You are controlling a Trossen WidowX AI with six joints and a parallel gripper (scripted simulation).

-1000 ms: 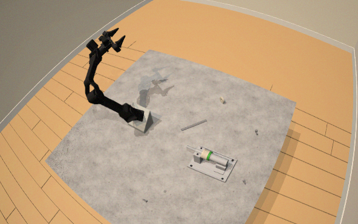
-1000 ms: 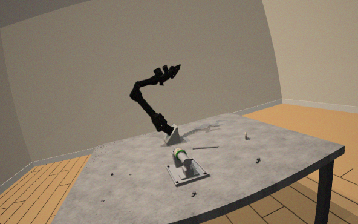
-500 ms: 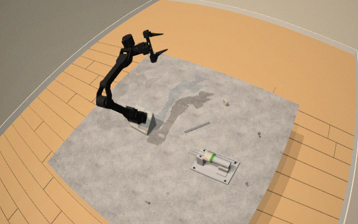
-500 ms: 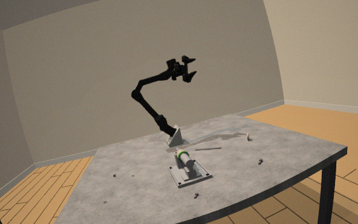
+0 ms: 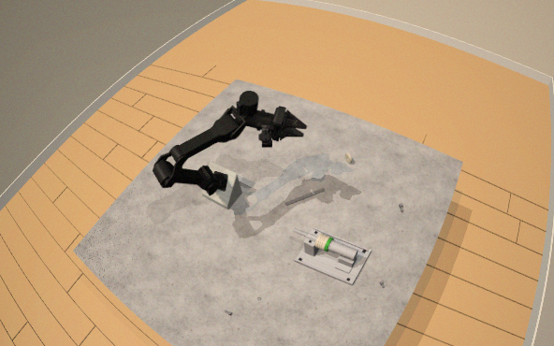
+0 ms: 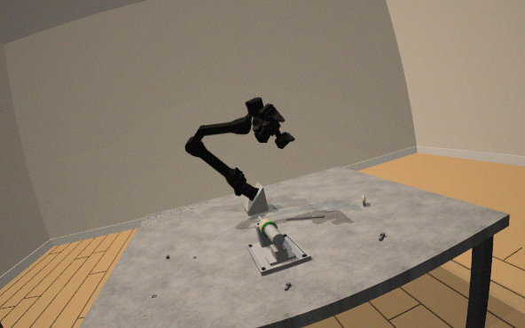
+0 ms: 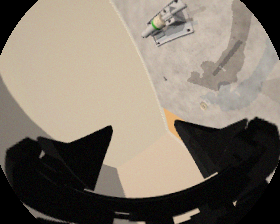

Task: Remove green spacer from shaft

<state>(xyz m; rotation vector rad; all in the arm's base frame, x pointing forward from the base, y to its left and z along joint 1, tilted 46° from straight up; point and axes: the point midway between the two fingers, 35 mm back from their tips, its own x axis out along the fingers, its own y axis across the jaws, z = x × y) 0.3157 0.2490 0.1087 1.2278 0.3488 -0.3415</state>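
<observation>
Now: the shaft 27 cm below my gripper tip, 19 cm to the right of it and 12 cm ahead of it. From my gripper tip the other things lie so: thin grey rod 35 cm below, 2 cm behind; then beige spacer 27 cm below, 19 cm to the right, 14 cm ahead; then green spacer 27 cm below, 20 cm to the right, 17 cm ahead.
</observation>
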